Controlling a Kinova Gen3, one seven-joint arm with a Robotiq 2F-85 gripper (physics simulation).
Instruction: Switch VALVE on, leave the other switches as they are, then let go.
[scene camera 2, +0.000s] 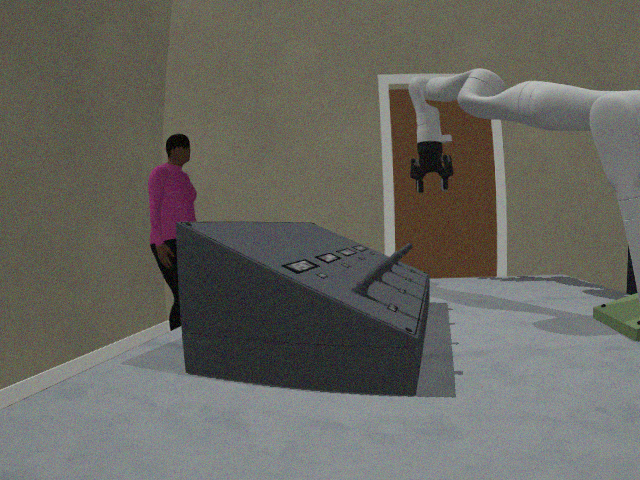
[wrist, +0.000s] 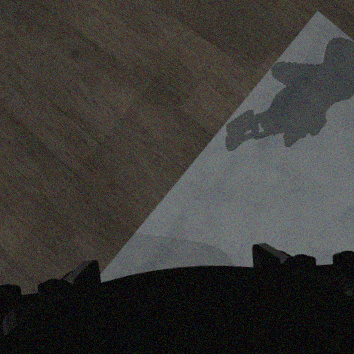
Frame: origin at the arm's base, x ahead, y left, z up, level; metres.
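Seen in the pictures: gripper, fingertip midpoint: (scene camera 2: 432, 192).
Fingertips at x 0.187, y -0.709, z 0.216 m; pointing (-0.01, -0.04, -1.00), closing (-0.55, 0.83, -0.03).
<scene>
Offsets run from my fingertips to a thing's top centre. Level surfaces: height alone.
A dark grey sloped console (scene camera 2: 289, 330) stands on the table in the scene view. A row of lever switches {dx +0.295, dy +0.741, dz -0.129 m} (scene camera 2: 385, 269) sticks up from its slope; they overlap from this side, and their separate positions are hard to tell. Small framed labels {dx +0.374, dy +0.715, dz -0.134 m} (scene camera 2: 301, 266) lie above them, too small to read, so I cannot tell which switch is VALVE. My gripper (scene camera 2: 432, 189) (wrist: 176, 270) is open and empty, pointing down, high above and apart from the levers. The console does not show in the wrist view.
The pale table top {dz -0.259 m} (scene camera 2: 289, 439) (wrist: 225, 200) has a corner and edge in the wrist view, with wooden floor (wrist: 100, 125) beyond. A person in a pink top (scene camera 2: 172, 204) stands behind the console. A green block (scene camera 2: 620, 315) lies at the right, near the arm. A brown door (scene camera 2: 444, 232) is behind.
</scene>
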